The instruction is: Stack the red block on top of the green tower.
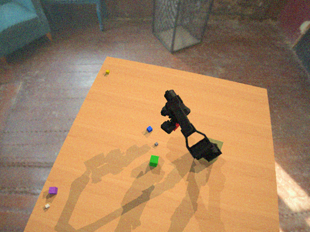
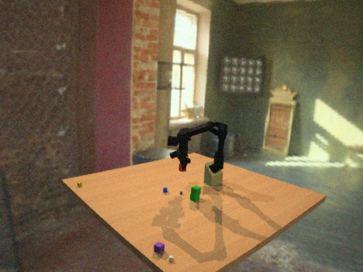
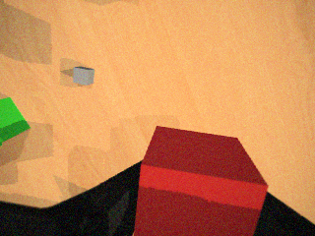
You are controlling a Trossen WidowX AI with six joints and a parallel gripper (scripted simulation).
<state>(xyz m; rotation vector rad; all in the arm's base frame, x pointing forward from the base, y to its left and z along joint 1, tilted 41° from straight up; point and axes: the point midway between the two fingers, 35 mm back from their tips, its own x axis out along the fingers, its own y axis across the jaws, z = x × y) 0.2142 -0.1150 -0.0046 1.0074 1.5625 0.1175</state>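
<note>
Right now the green block is 20 cm to the left of my gripper tip, 7 cm ahead of it and 6 cm below it. From my gripper tip the other things lie so: yellow cube 54 cm ahead, 41 cm to the right, 12 cm below; blue cube 14 cm ahead, 11 cm below, 1 cm to the right; red block 1 cm above.
</note>
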